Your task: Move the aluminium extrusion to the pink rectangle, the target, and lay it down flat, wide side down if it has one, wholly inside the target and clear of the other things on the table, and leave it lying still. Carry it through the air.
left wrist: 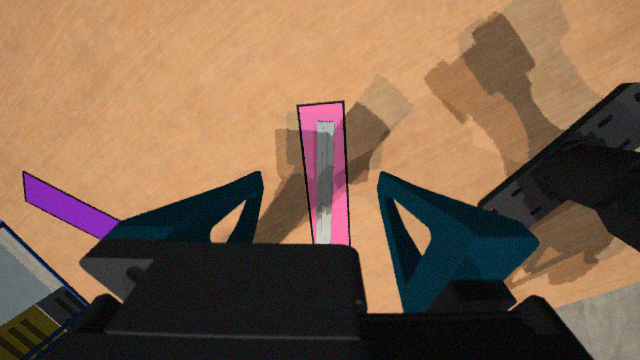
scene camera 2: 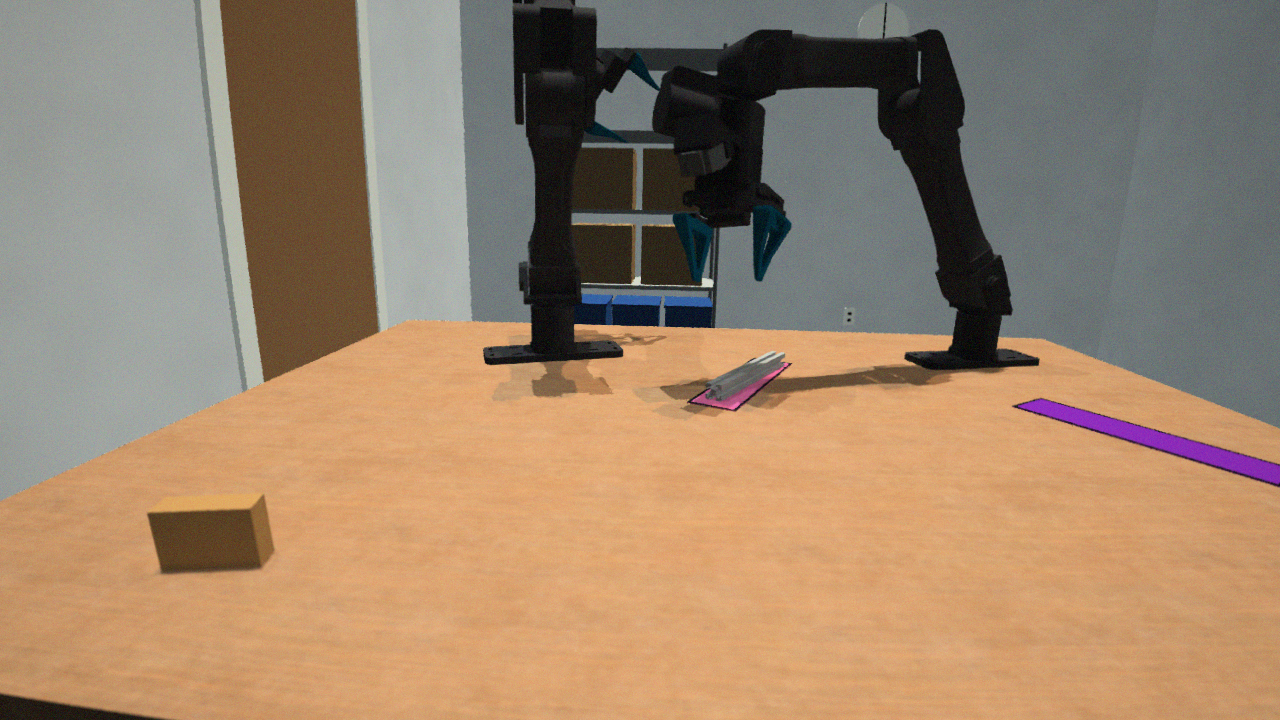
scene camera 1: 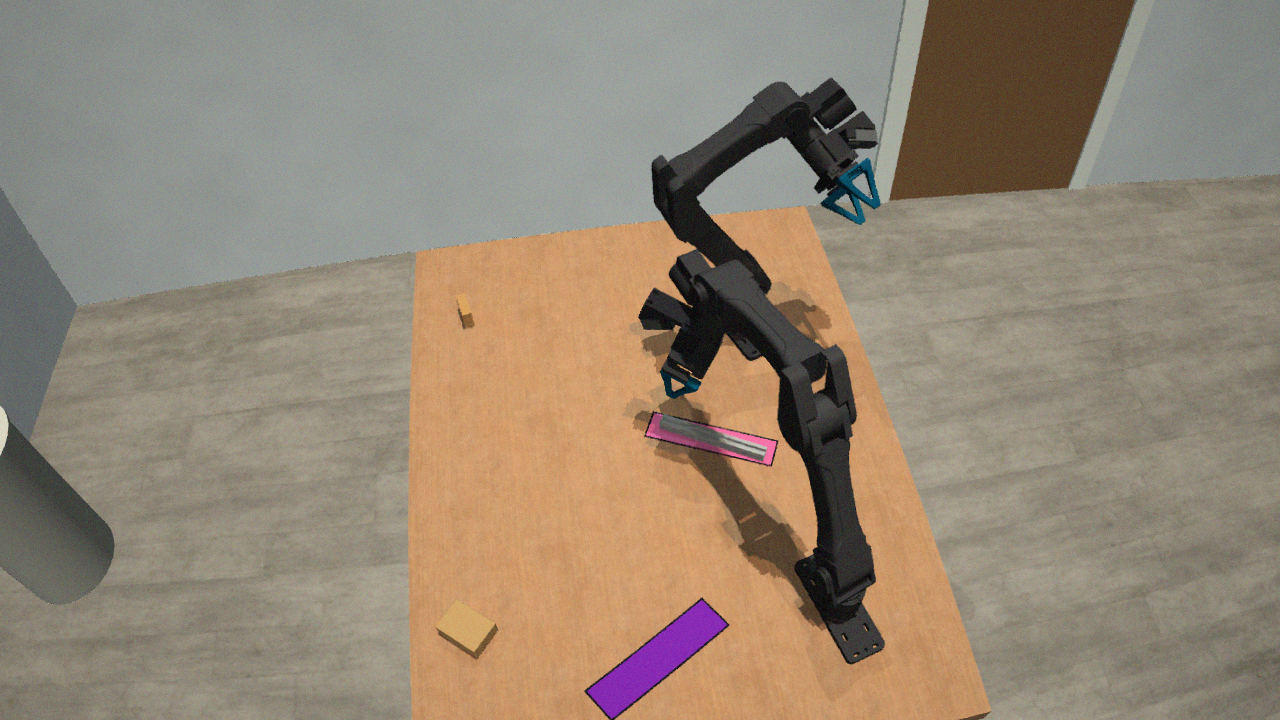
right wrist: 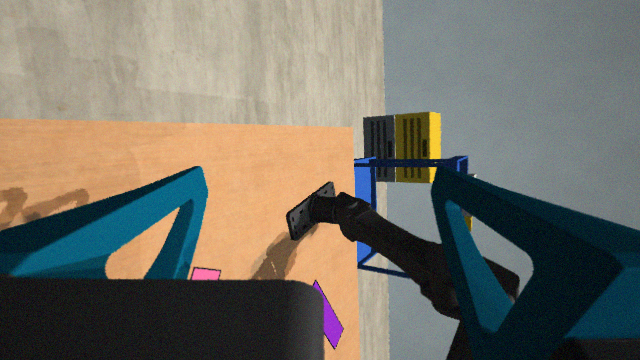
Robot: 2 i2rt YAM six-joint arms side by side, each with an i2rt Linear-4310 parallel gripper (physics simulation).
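Observation:
The aluminium extrusion is a long grey grooved bar. It lies flat on the pink rectangle, lengthwise and inside its outline in scene camera 1. Its near end is hidden by the gripper body in the left wrist view. My left gripper is open and empty, above the extrusion and apart from it. My right gripper is open and empty, high up and far from the extrusion.
A purple rectangle lies at the bottom in scene camera 1. A tan block is at the lower left there, and a small tan block at the upper left. Both stand away from the pink rectangle.

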